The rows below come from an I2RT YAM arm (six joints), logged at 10 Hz.
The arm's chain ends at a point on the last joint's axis. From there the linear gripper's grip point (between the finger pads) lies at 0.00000 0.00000 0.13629 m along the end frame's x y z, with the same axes.
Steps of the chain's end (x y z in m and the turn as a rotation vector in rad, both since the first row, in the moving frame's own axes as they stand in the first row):
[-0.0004 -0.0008 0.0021 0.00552 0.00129 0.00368]
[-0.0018 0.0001 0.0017 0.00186 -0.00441 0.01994]
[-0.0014 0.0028 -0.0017 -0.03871 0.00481 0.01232]
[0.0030 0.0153 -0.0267 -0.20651 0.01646 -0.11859]
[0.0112 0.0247 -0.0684 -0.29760 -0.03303 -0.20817]
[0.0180 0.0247 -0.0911 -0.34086 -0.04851 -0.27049]
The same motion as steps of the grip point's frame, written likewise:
[-0.0002 -0.0016 0.0021 0.00552 0.00129 0.00368]
[-0.0024 -0.0002 0.0017 0.00186 -0.00441 0.01994]
[-0.0008 0.0081 -0.0018 -0.03871 0.00481 0.01232]
[0.0069 0.0430 -0.0296 -0.20651 0.01646 -0.11859]
[0.0110 0.0648 -0.0744 -0.29760 -0.03303 -0.20817]
[0.0178 0.0706 -0.0990 -0.34086 -0.04851 -0.27049]

